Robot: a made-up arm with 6 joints.
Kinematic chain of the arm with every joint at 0, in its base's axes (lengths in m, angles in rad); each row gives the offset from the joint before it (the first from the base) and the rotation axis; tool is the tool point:
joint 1: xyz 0 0 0.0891 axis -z
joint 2: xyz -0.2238 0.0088 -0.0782 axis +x
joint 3: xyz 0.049 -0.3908 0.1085 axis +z
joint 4: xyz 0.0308 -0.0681 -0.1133 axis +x
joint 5: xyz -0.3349 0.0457 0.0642 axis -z
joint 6: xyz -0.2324 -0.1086 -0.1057 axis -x
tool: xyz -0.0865 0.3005 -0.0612
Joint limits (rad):
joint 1: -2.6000..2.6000
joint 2: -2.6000..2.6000
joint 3: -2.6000..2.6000
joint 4: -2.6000..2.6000
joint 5: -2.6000..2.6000
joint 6: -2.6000..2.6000
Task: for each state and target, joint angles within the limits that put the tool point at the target. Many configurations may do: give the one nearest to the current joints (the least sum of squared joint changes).
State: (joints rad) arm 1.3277 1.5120 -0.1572 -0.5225 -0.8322 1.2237
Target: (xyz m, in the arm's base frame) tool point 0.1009 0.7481 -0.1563
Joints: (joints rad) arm 1.2988 1.3017 -0.9122 -0.0290 -0.6827 0.9614
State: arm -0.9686 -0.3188 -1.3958 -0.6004 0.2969 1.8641
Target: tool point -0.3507 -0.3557 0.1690
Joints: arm -1.4747 0.1014 -1.9268 -1.0220 -0.0890 2.1691
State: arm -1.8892 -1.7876 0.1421 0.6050 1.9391 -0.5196
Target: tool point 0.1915 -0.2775 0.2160
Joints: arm -2.3459 -1.4891 0.5043 0.2943 1.7756 -0.2607
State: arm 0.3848 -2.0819 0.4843 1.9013 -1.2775 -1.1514
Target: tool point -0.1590 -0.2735 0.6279
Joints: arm 0.1298 -1.6300 0.7927 2.0936 -1.8545 -1.7710
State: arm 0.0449 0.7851 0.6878 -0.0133 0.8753 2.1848
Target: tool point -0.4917 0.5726 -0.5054
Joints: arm 0.6490 1.0417 0.3584 -0.1409 1.4260 1.5767
